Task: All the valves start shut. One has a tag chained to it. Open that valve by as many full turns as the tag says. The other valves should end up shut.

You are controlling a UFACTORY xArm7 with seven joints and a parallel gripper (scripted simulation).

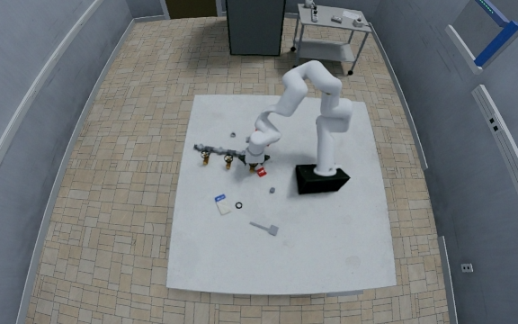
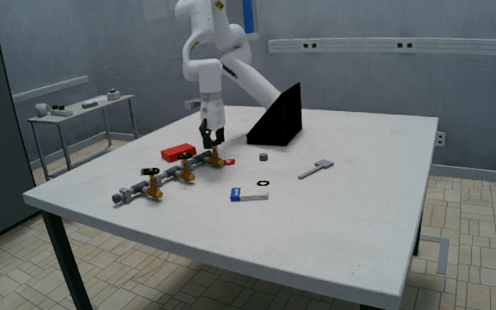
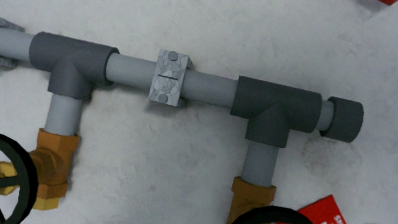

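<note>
The red tag is 40 mm behind my hand, 30 mm to the left of it and 90 mm below it. From my hand the other things lie so: white box (190 mm ahead, 200 mm to the left, 90 mm below); then red block (80 mm behind, 210 mm to the right, 80 mm below); then grey flat tool (30 mm behind, 360 mm to the left, 90 mm below).
</note>
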